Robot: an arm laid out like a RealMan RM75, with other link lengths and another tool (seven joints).
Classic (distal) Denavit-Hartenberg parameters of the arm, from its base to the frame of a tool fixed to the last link. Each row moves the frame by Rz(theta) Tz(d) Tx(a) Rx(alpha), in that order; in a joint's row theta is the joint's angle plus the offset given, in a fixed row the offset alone. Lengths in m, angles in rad.
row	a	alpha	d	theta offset
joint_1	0	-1.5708	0.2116	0
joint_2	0	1.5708	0	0
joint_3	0	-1.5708	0.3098	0
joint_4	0	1.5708	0	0
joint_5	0	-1.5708	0.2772	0
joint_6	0	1.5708	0	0
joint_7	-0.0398	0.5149	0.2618	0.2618
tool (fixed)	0	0	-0.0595	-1.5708
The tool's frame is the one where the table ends.
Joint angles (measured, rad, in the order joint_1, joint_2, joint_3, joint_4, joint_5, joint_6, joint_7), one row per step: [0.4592, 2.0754, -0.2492, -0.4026, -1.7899, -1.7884, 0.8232]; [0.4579, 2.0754, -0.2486, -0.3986, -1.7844, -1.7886, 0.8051]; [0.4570, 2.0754, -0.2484, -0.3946, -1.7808, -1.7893, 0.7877]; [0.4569, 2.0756, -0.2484, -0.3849, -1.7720, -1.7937, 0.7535]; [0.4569, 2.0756, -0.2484, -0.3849, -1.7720, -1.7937, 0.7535]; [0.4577, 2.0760, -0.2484, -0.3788, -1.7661, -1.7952, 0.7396]
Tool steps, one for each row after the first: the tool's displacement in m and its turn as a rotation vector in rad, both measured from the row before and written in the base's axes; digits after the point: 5 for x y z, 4 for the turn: [0.00021, -0.00086, -0.00024, 0.0154, -0.0047, 0.0041]; [0.00001, -0.00093, -0.00061, 0.0130, -0.0052, 0.0049]; [-0.00107, -0.00185, -0.00120, 0.0254, -0.0066, 0.0134]; [0.00000, 0.00000, 0.00000, 0.0000, 0.0000, 0.0000]; [-0.00084, -0.00045, -0.00060, 0.0111, 0.0004, 0.0051]
